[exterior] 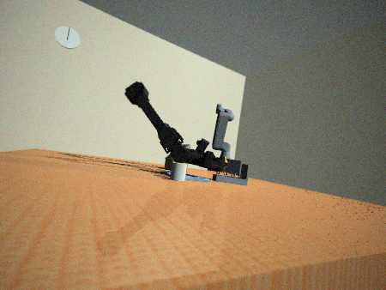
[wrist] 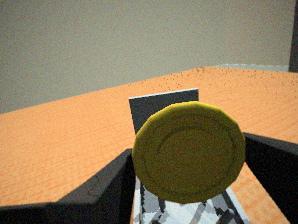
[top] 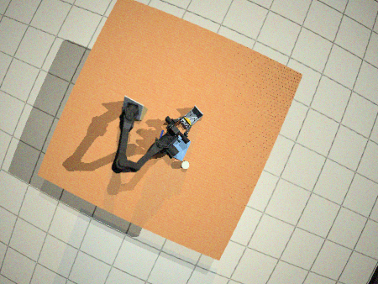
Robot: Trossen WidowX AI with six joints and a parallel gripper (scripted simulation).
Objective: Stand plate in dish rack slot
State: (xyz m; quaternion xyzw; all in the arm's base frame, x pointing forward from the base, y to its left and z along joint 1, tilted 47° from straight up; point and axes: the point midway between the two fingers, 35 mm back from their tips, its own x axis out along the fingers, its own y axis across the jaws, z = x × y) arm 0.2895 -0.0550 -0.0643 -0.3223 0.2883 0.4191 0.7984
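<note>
The dish rack lies 40 mm below my gripper tip, 20 mm to the left of it and 10 mm ahead of it. From my gripper tip the other things lie so: blue spoon: 150 mm to the right, 130 mm behind, 60 mm below; light blue mat: 170 mm to the right, 60 mm below, 30 mm behind; yellow plate: 10 mm to the right.
</note>
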